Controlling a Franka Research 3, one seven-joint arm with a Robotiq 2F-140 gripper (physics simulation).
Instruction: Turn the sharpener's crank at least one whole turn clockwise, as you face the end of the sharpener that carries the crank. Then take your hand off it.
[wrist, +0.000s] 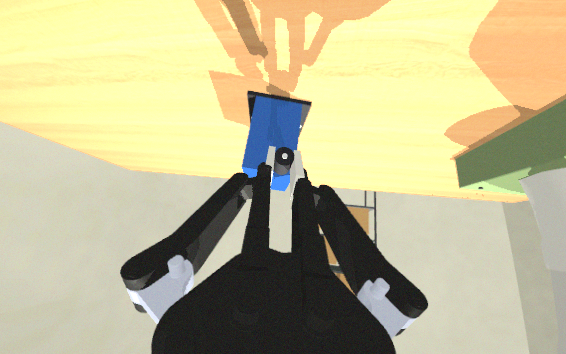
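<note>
The sharpener (272, 125) is a blue box with a black plate at its far edge. It stands on the wooden table top, near the table's edge, at the centre of the wrist view. The crank's round black knob (284, 156) with a pale centre shows end-on in front of the blue body. My gripper (282, 158) is shut on this knob, with one light fingertip pad on each side of it. The crank's arm is hidden behind the knob and the fingers.
The wooden table (125, 100) carries the arm's shadows. A green object (500, 150) stands at the right edge of the view, with a pale grey shape (550, 215) beside it. A shelf rack with brown boards shows beyond the table, behind the right finger linkage.
</note>
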